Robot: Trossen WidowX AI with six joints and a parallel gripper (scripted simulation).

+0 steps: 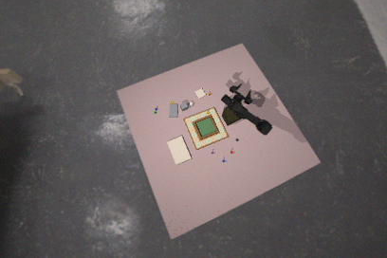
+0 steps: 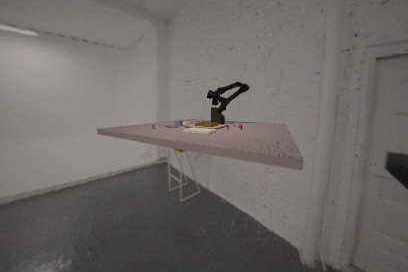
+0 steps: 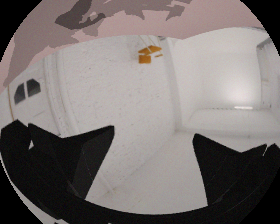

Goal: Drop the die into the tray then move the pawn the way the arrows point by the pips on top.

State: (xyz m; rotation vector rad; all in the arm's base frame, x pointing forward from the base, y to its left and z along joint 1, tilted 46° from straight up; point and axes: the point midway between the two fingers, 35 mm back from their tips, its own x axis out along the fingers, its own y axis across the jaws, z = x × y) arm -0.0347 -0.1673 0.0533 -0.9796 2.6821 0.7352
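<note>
The grey die lies 400 mm ahead of my gripper tip, 270 mm below it and 110 mm to the right of it. Round my gripper tip: green tray 360 mm ahead, 280 mm below, 130 mm to the left; then small white card 300 mm ahead, 280 mm below, 180 mm to the right; then yellow pawn 300 mm ahead, 260 mm below, 20 mm to the left.
</note>
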